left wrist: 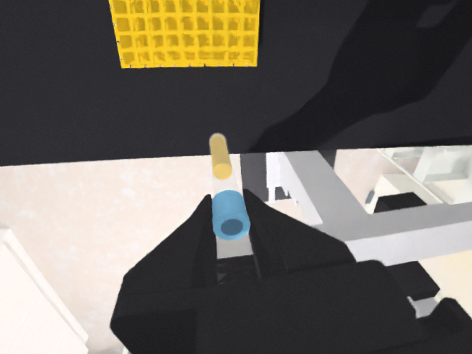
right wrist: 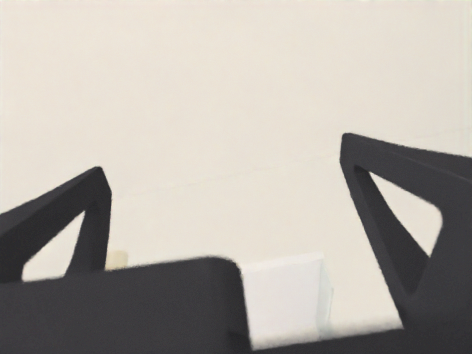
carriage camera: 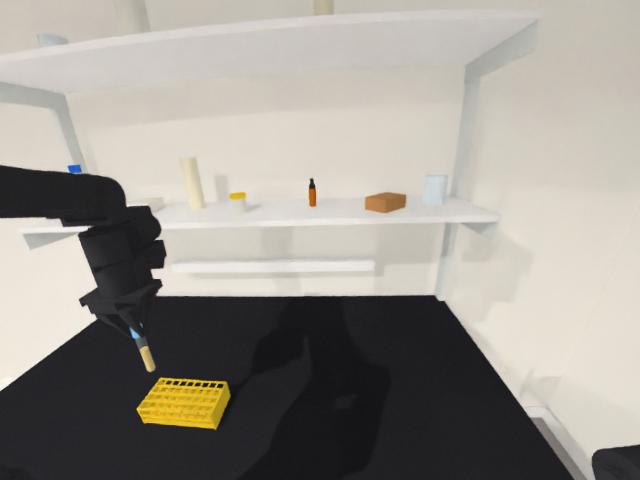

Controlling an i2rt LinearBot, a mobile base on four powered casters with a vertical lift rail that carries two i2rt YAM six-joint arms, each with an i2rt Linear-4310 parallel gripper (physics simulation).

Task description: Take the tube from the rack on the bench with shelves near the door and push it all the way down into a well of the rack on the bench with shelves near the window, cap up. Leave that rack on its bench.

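Places are measured from the left arm's base along level axes (x down, y right, z back), in millimetres.
Pixels of known places: left gripper, fingertip midpoint: (left wrist: 227, 200) (carriage camera: 139, 335); right gripper, fingertip midpoint: (right wrist: 224, 163); left arm's base, link origin: (left wrist: 239, 278).
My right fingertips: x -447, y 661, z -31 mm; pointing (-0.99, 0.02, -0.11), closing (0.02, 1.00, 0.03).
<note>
Ahead of a thing's pixels: the offset from my right fingertips to its top centre. "spot": to the spot under its first point. Level surfaces: height alone.
My left gripper (carriage camera: 135, 330) (left wrist: 227, 200) is shut on the tube, gripping it at its blue cap. The tube @(dz -236, dx +302, dy -664 mm) (carriage camera: 147, 358) (left wrist: 220, 157) hangs cap up and a little tilted, its tan lower end pointing down. A yellow rack @(dz -317, dx +598, dy -693 mm) (carriage camera: 217, 413) (left wrist: 190, 63) with rows of square wells stands on the black bench @(dx +655 mm) (carriage camera: 413, 372) (left wrist: 60, 115). In the carriage camera the tube's lower end shows above and to the left of the rack; in the left wrist view it is apart from the rack's edge. My right gripper (right wrist: 224, 163) is open and empty, facing the pale wall.
A lower shelf @(dx +198 mm) (carriage camera: 289, 218) behind the bench bears a cream cylinder @(spot: dz -722, dx +105, dy -745 mm) (carriage camera: 192, 183), a yellow-lidded jar @(spot: dz -629, dx +162, dy -566 mm) (carriage camera: 238, 202), an orange bottle @(spot: dz -682, dx +163, dy -333 mm) (carriage camera: 312, 196), a brown box @(spot: dz -552, dx +166, dy -124 mm) (carriage camera: 385, 202) and a pale blue container @(spot: dz -635, dx +151, dy +63 mm) (carriage camera: 435, 190). An upper shelf (carriage camera: 289, 46) overhangs it. A wall stands at the right.
</note>
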